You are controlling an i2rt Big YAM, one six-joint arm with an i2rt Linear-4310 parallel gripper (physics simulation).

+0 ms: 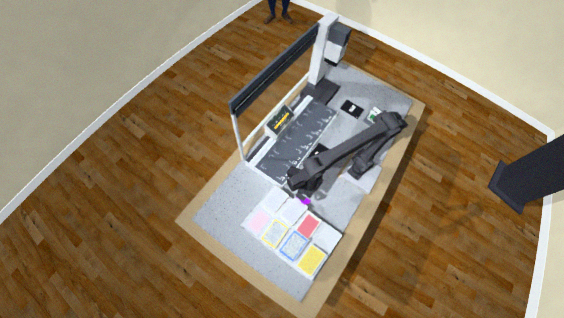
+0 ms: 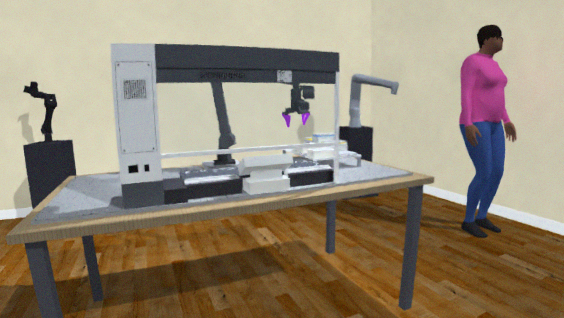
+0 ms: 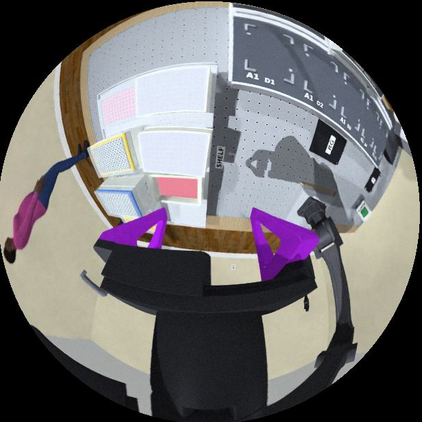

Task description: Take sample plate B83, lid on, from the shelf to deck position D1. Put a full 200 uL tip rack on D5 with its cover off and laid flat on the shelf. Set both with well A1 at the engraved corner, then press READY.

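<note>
My gripper [image 2: 296,123] [image 3: 208,212] is open and empty, high above the table near the shelf [image 1: 330,237] [image 3: 196,216]. Two white-topped items [image 1: 276,199] [image 1: 292,211] [image 3: 174,90] [image 3: 174,152] stand on the shelf; I cannot read B83 on either. Beside them are a pink item [image 1: 259,222] [image 3: 118,106], a red-topped item [image 1: 308,225] [image 3: 178,188], a yellow-edged rack [image 1: 274,233] [image 3: 111,155], a blue-edged rack [image 1: 293,245] [image 3: 117,204] and a yellow-topped item [image 1: 311,260]. Deck position D1 [image 3: 269,52] is bare at the deck's near end. D5 is small at the far end. The green READY button [image 1: 373,115] [image 3: 364,212] stands beyond.
A gantry beam [image 1: 275,70] [image 2: 240,59] spans above the deck's rear side, with a white post [image 2: 336,125] at one end. A display [image 1: 279,120] stands behind the deck. A black block marked RG [image 3: 327,141] lies in front of the deck. A person [image 2: 484,100] [image 3: 34,207] stands beyond the table.
</note>
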